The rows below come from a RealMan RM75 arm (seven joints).
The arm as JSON. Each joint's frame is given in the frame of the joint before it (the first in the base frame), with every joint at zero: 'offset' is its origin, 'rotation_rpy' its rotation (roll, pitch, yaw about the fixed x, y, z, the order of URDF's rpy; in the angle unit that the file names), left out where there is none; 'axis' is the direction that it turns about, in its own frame. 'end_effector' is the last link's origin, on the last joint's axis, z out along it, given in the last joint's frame.
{
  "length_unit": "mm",
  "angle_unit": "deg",
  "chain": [
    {
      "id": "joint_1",
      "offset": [
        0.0,
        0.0,
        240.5
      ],
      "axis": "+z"
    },
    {
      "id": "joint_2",
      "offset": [
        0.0,
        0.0,
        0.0
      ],
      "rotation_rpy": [
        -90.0,
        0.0,
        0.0
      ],
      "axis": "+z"
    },
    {
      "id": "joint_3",
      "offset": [
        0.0,
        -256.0,
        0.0
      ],
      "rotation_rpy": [
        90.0,
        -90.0,
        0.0
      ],
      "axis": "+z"
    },
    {
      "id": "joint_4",
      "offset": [
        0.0,
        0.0,
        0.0
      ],
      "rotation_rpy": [
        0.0,
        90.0,
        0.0
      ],
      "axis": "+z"
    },
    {
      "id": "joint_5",
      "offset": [
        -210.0,
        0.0,
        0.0
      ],
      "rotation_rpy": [
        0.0,
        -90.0,
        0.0
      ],
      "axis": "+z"
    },
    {
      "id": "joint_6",
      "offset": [
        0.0,
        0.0,
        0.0
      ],
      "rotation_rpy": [
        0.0,
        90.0,
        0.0
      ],
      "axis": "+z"
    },
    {
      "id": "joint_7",
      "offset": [
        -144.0,
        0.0,
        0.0
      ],
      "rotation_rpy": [
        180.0,
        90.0,
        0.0
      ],
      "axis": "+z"
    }
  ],
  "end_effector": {
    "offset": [
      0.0,
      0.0,
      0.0
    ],
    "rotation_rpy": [
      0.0,
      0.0,
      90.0
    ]
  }
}
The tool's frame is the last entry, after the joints.
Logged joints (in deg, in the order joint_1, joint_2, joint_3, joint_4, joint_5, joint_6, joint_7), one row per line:
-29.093 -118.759 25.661 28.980 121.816 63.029 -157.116
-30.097 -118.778 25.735 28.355 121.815 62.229 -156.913
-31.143 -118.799 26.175 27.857 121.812 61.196 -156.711
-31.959 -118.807 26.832 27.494 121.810 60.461 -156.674
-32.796 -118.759 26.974 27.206 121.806 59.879 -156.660
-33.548 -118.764 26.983 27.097 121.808 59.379 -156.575
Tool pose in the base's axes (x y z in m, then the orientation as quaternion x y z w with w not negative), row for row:
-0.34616 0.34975 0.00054 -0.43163 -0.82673 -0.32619 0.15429
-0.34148 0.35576 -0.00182 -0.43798 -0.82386 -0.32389 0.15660
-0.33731 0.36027 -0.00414 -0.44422 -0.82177 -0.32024 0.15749
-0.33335 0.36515 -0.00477 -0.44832 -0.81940 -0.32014 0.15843
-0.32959 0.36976 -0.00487 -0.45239 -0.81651 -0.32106 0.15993
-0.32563 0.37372 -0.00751 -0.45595 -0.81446 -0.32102 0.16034
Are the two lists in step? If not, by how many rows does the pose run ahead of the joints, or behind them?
The pose runs 1 row ahead of the joints: the pose in row i belongs to the joints in row i + 1.
